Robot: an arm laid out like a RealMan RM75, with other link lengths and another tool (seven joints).
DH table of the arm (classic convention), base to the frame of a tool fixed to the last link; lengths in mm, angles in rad. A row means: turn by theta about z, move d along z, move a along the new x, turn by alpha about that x. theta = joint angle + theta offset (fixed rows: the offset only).
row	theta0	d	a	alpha
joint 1	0	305.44	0	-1.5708
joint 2	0	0	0	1.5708
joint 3	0	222.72	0	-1.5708
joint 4	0	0	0	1.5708
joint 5	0	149.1	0	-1.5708
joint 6	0	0	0	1.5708
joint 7	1.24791	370.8	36.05	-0.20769
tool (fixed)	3.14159	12.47	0	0
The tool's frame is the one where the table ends.
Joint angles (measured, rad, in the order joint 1, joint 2, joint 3, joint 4, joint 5, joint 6, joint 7), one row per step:
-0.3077 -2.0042 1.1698 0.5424 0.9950 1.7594 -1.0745
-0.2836 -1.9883 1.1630 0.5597 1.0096 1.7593 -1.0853
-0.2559 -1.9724 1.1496 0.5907 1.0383 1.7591 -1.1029
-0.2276 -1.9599 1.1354 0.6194 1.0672 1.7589 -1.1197
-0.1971 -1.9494 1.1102 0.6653 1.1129 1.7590 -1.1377
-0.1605 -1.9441 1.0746 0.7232 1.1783 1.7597 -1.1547
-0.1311 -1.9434 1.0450 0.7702 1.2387 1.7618 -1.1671
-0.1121 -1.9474 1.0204 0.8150 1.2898 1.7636 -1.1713
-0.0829 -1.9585 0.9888 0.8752 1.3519 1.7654 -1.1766
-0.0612 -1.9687 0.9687 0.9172 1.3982 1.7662 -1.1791
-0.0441 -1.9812 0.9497 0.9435 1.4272 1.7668 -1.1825
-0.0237 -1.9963 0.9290 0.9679 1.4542 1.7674 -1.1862
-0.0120 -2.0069 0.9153 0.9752 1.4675 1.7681 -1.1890
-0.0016 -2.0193 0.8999 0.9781 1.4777 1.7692 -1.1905
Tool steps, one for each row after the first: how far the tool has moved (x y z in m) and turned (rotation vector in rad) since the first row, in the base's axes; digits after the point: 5 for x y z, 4 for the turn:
-0.00999 -0.00034 -0.00077 0.0001 0.0238 0.0143
-0.02075 -0.00268 -0.00355 -0.0034 0.0575 0.0248
-0.03171 -0.00496 -0.00664 -0.0084 0.0887 0.0391
-0.04348 -0.00877 -0.01179 -0.0095 0.1342 0.0465
-0.05868 -0.01392 -0.02057 -0.0109 0.1944 0.0560
-0.07250 -0.01917 -0.02995 -0.0172 0.2477 0.0653
-0.08216 -0.02365 -0.03826 -0.0161 0.2954 0.0631
-0.09516 -0.02856 -0.04805 -0.0125 0.3522 0.0674
-0.10557 -0.03250 -0.05613 -0.0134 0.3940 0.0732
-0.11206 -0.03347 -0.05997 -0.0115 0.4133 0.0860
-0.11880 -0.03388 -0.06303 -0.0092 0.4278 0.1055
-0.12214 -0.03341 -0.06401 -0.0093 0.4284 0.1224
-0.12431 -0.03210 -0.06403 -0.0074 0.4229 0.1408

